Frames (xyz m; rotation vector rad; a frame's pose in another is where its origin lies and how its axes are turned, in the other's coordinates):
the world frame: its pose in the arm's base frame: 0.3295 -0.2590 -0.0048 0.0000 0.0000 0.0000
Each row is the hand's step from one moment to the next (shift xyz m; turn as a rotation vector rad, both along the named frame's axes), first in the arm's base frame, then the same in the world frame.
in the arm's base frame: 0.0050 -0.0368 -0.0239 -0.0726 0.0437 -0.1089
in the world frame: 0.0050 -0.0368 -0.0239 -0.0726 0.0437 -0.1089
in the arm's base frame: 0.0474 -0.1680 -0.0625 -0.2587 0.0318 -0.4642
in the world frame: 0.0474 -0.1680 -0.0625 -0.2587 0.0318 -0.4642
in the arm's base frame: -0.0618 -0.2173 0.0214 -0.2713 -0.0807 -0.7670
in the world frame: -0.0618 -0.2173 0.0214 -0.2713 -0.0807 -0.7670
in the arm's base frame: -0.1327 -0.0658 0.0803 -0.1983 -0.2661 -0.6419
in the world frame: -0.1327 -0.0658 0.0803 -0.1983 -0.2661 -0.6419
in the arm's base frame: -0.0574 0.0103 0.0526 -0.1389 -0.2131 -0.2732
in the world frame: -0.0574 0.0103 0.0526 -0.1389 -0.2131 -0.2732
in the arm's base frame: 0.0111 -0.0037 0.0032 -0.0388 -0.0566 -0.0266
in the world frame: 0.0111 -0.0037 0.0032 -0.0388 -0.0566 -0.0266
